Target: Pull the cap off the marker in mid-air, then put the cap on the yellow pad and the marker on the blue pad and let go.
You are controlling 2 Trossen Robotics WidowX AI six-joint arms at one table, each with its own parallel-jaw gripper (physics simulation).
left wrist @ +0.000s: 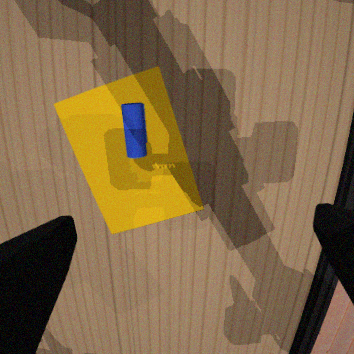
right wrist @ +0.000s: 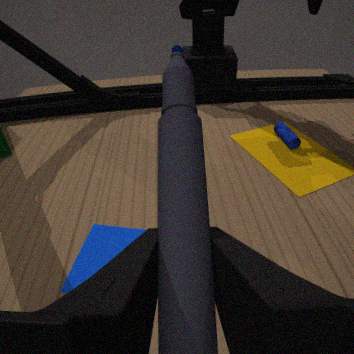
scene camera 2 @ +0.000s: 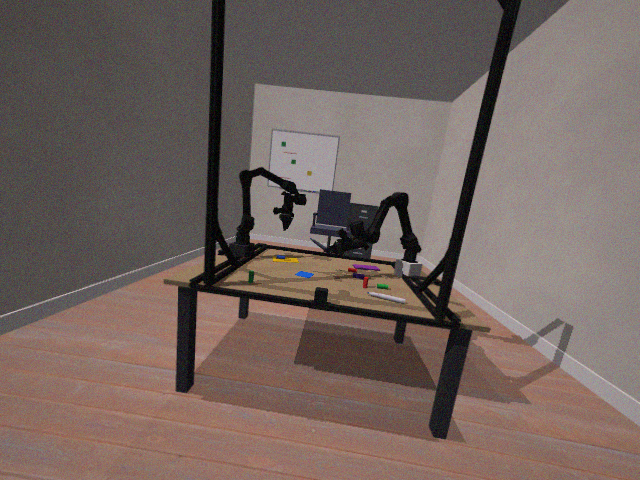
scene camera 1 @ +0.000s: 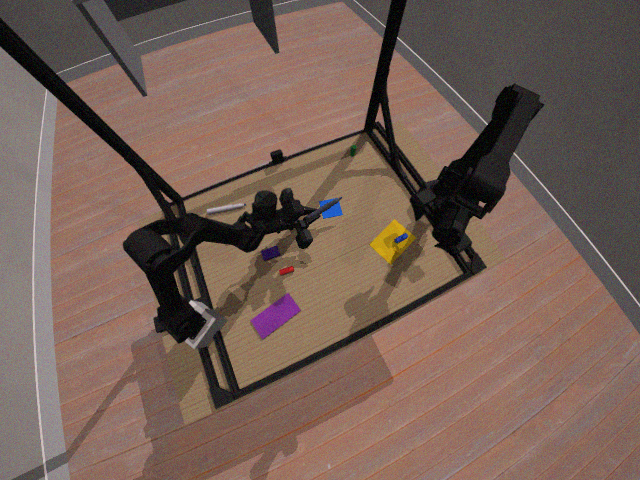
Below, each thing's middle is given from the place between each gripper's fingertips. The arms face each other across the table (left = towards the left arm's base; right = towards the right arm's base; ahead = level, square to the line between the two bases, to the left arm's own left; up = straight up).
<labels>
The blue pad (right wrist: 103,242) lies 12 cm below my right hand, 8 cm to the left of it and 5 cm behind it. Also, from my right hand: purple pad (scene camera 1: 285,308): 27 cm to the right, 20 cm ahead, 12 cm below; then blue cap (left wrist: 133,118): 24 cm to the left, 18 cm ahead, 11 cm below; then yellow pad (scene camera 1: 384,244): 21 cm to the left, 18 cm ahead, 12 cm below.
I see my left gripper 16 cm above the blue cap, 5 cm past it and 1 cm to the right of it. Round my left hand: purple pad 51 cm to the right, 16 cm below, 3 cm behind; blue pad 28 cm behind, 17 cm below, 15 cm to the right; yellow pad 17 cm below, 5 cm behind, 2 cm to the right.
</labels>
